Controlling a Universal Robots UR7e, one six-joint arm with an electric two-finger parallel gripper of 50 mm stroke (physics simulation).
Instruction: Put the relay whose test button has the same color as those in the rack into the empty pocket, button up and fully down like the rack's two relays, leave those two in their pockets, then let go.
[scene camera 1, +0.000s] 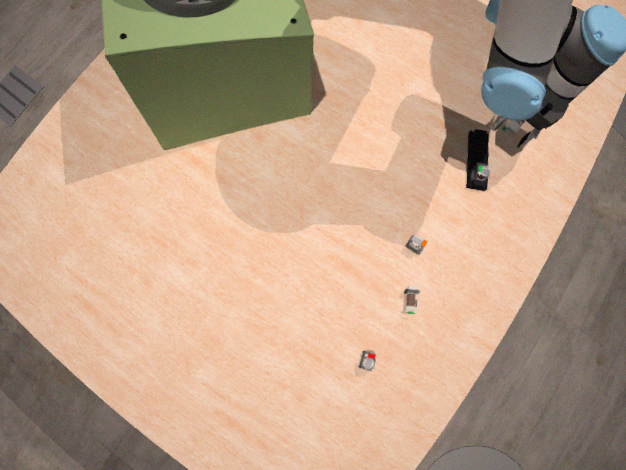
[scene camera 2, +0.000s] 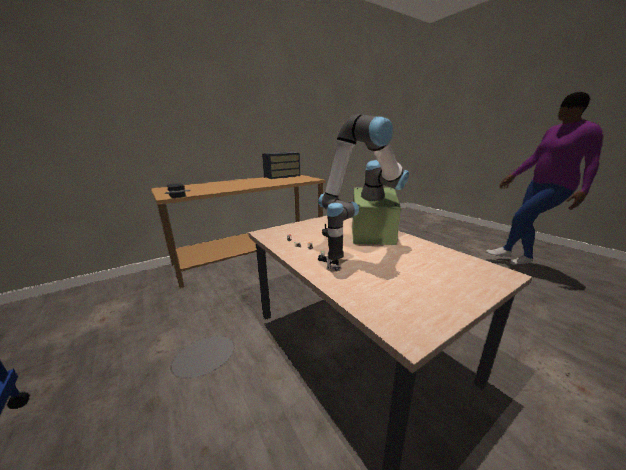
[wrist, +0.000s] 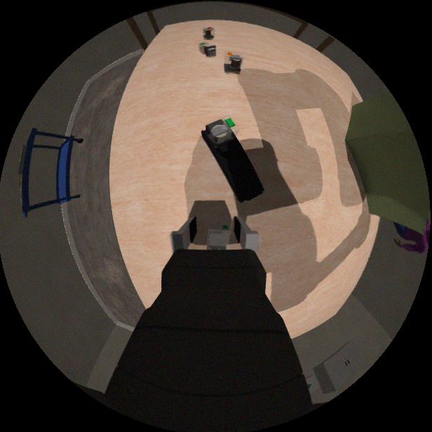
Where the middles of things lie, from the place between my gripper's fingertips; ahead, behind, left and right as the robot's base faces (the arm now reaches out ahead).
My hand is 80 mm to the left of the black rack (scene camera 1: 478, 141) and 20 mm past it.
